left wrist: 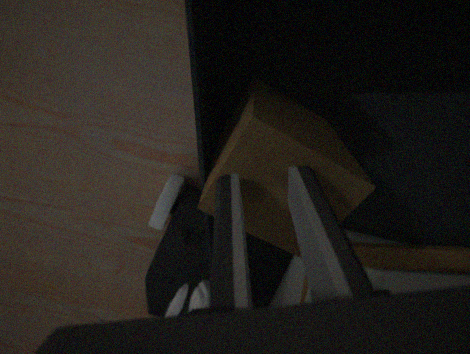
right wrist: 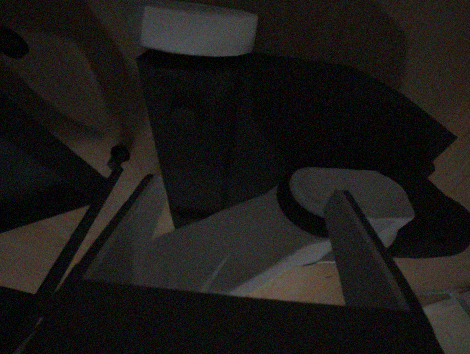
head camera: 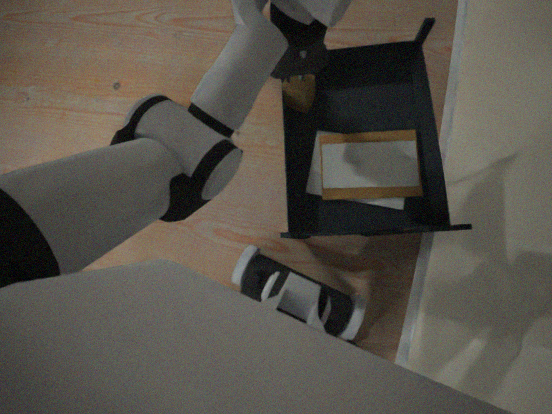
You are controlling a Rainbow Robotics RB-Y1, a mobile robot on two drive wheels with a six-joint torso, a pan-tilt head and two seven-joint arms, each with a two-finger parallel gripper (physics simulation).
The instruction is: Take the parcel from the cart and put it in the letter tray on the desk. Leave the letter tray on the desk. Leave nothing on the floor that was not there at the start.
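Places are measured from the robot's base along level axes (x ahead, y left, z up), in metres.
Where they show: left gripper, fingertip midpoint: (left wrist: 264, 187) (head camera: 294, 77); right gripper, fingertip midpoint: (right wrist: 245, 192).
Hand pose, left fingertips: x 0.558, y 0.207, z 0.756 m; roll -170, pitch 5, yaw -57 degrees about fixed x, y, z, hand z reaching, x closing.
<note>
Things, the pixels of their top centre, and the offset from my left fingertips. "spot": a spot on its surface instead.
- brown box, middle of its top: (left wrist: 282, 198) (head camera: 298, 80) 0.003 m back, 0.010 m right, 0.002 m down
- flat white piece with brown edges, middle of its top: (left wrist: 415, 311) (head camera: 369, 164) 0.100 m back, 0.231 m right, 0.079 m down
- white sheet, surface spot: (head camera: 314, 175) spot: 0.172 m back, 0.122 m right, 0.087 m down
The parcel, a brown box (head camera: 299, 95) (left wrist: 275, 145), sits turned askew inside the dark cart (head camera: 293, 165) (left wrist: 420, 150), against its left wall in the head view. My left gripper (head camera: 300, 77) (left wrist: 264, 187) is over the parcel, its fingers drawn to a narrow gap with nothing held between them. The fingertips overlap the near part of the parcel in the left wrist view; whether they touch it is unclear. My right gripper (right wrist: 245, 192) is wide open and empty. The desk and the letter tray cannot be made out.
A flat white piece with brown edges (head camera: 372, 165) lies on a white sheet (head camera: 314, 175) in the cart. The robot's wheeled base (head camera: 300, 295) (right wrist: 200, 125) is near the cart's lower end. A pale wall (head camera: 500, 100) with a skirting strip runs along the right.
</note>
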